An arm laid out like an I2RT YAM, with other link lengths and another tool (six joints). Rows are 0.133 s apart.
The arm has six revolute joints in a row. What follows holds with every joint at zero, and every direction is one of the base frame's.
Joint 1 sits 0.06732 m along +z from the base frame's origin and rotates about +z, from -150.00 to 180.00 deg.
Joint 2 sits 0.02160 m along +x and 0.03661 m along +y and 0.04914 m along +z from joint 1 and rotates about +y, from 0.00 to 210.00 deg.
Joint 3 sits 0.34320 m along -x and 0.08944 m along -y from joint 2 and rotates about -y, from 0.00 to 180.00 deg.
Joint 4 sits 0.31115 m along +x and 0.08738 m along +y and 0.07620 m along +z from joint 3 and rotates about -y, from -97.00 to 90.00 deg.
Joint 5 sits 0.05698 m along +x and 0.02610 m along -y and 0.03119 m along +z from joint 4 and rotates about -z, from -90.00 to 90.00 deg.
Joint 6 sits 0.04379 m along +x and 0.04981 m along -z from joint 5 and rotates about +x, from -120.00 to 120.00 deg.
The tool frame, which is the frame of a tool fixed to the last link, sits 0.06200 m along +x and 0.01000 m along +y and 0.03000 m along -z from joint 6; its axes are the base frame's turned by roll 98.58, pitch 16.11 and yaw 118.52 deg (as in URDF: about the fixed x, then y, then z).
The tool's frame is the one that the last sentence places.
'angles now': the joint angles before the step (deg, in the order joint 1, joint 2, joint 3, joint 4, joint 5, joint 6). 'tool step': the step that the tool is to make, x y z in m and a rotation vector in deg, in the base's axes. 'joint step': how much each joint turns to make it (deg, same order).
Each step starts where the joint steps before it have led.
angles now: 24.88, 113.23, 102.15, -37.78, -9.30, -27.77
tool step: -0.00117, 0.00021, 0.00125, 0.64, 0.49, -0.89
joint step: 0.00, -0.15, 0.00, -0.13, -0.01, 1.21
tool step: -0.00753, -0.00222, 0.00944, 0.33, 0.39, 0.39
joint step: 0.00, -1.21, 0.02, -1.44, -0.60, 0.01
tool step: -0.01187, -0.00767, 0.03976, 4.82, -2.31, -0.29
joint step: -0.91, -4.02, 0.50, -0.04, -2.93, 1.93
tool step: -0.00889, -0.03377, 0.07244, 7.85, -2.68, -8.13
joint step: -3.76, -4.72, 5.05, -2.54, -0.80, 7.80
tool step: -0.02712, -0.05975, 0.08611, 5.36, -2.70, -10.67
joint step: -6.01, -4.54, 9.47, -8.42, 1.39, 6.36
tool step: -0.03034, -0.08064, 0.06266, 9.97, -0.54, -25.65
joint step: -8.68, -3.72, 7.71, -7.03, 10.08, 16.92
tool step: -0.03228, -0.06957, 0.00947, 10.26, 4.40, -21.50
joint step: -9.92, -2.77, 0.97, -8.14, 5.06, 14.64
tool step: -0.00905, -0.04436, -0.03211, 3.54, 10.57, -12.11
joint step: -6.50, 1.09, -2.02, -8.23, 3.20, 5.10
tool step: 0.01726, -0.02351, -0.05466, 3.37, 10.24, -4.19
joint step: -3.08, 2.75, -6.31, -1.83, -0.07, 1.57
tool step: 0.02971, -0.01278, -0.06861, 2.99, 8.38, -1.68
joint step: -0.85, 4.07, -7.74, 2.83, -0.26, 1.14
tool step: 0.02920, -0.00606, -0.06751, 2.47, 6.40, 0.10
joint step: 0.02, 5.29, -5.51, 3.95, -0.72, 0.23
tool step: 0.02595, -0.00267, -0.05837, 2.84, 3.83, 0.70
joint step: 0.07, 5.61, -2.97, 4.16, -1.88, -0.05
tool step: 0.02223, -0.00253, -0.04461, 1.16, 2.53, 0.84
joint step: 0.26, 5.42, -0.24, 2.95, -0.61, -0.44
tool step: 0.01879, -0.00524, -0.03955, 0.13, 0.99, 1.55
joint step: -0.02, 4.68, 0.00, 3.76, -0.22, -1.56
